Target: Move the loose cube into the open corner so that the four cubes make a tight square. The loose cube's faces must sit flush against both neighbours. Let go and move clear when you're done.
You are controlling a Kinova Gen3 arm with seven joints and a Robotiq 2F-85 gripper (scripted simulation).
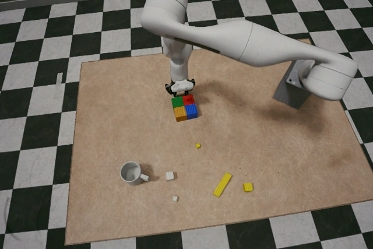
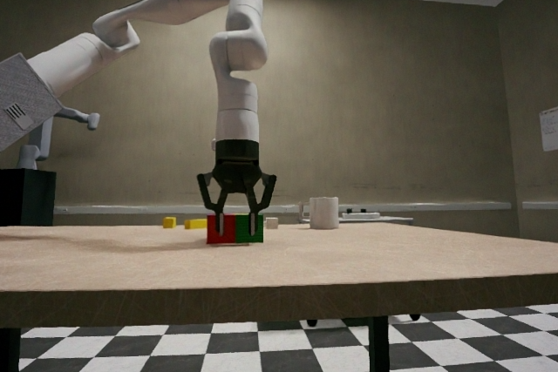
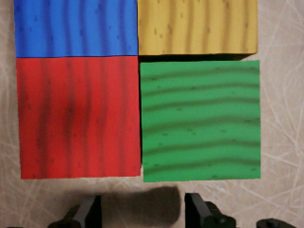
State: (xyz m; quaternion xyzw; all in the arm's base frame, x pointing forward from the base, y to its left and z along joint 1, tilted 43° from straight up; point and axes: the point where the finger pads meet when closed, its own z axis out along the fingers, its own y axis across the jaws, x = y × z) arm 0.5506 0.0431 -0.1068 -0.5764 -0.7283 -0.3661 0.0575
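Now: hand 6 cm to the right of the green cube, 1 cm short of it and 1 cm above it. From my hand the other things lie so: red cube (4 cm to the left, 4 cm behind, 1 cm below); blue cube (9 cm to the left, 6 cm behind, 1 cm below); orange cube (10 cm to the left, 1 cm below, 1 cm behind).
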